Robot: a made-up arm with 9 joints. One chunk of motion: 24 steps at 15 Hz.
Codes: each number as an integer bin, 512 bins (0 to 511) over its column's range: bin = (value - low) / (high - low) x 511, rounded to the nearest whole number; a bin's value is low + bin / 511 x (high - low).
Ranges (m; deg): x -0.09..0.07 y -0.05..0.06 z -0.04..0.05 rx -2..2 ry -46..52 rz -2..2
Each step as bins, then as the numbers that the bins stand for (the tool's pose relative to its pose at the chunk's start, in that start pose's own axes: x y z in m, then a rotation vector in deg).
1 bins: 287 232 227 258 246 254
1 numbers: -0.0001 -0.0001 0.0000 0.02 1.18 -0.01
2 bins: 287 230 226 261 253 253
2 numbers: -0.0001 -0.0005 -0.0002 0.04 2.52 -0.02
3 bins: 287 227 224 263 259 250
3 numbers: -0.0001 -0.0011 -0.0005 0.06 3.67 -0.04
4 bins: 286 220 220 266 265 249
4 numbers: -0.0005 -0.0026 -0.0013 0.08 4.82 -0.05
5 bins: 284 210 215 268 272 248
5 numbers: -0.0011 -0.0048 -0.0021 0.10 6.16 -0.06
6 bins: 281 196 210 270 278 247
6 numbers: -0.0020 -0.0078 -0.0030 0.11 7.32 -0.07
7 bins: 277 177 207 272 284 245
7 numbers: -0.0033 -0.0119 -0.0035 0.13 8.47 -0.08
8 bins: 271 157 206 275 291 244
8 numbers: -0.0051 -0.0162 -0.0037 0.15 9.81 -0.09
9 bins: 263 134 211 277 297 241
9 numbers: -0.0077 -0.0212 -0.0028 0.17 10.96 -0.11
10 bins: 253 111 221 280 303 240
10 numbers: -0.0108 -0.0261 -0.0011 0.19 12.11 -0.12
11 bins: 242 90 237 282 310 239
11 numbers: -0.0142 -0.0306 0.0017 0.21 13.45 -0.13
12 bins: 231 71 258 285 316 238
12 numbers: -0.0177 -0.0347 0.0054 0.23 14.60 -0.14
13 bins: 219 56 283 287 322 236
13 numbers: -0.0214 -0.0379 0.0098 0.25 15.75 -0.15
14 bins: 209 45 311 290 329 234
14 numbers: -0.0246 -0.0403 0.0148 0.27 17.10 -0.17
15 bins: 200 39 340 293 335 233
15 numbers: -0.0274 -0.0416 0.0199 0.29 18.25 -0.18
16 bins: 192 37 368 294 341 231
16 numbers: -0.0299 -0.0420 0.0248 0.30 19.40 -0.19
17 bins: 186 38 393 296 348 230
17 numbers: -0.0318 -0.0418 0.0292 0.32 20.74 -0.20
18 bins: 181 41 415 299 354 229
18 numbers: -0.0333 -0.0412 0.0331 0.34 21.89 -0.21
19 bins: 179 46 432 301 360 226
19 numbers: -0.0340 -0.0401 0.0361 0.36 23.04 -0.23
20 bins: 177 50 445 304 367 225
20 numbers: -0.0346 -0.0392 0.0384 0.38 24.38 -0.24
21 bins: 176 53 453 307 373 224
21 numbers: -0.0349 -0.0386 0.0398 0.40 25.53 -0.25
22 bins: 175 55 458 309 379 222
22 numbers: -0.0352 -0.0382 0.0407 0.42 26.68 -0.26
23 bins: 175 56 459 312 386 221
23 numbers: -0.0352 -0.0379 0.0408 0.44 28.03 -0.27
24 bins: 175 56 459 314 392 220
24 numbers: -0.0352 -0.0379 0.0408 0.46 29.18 -0.28
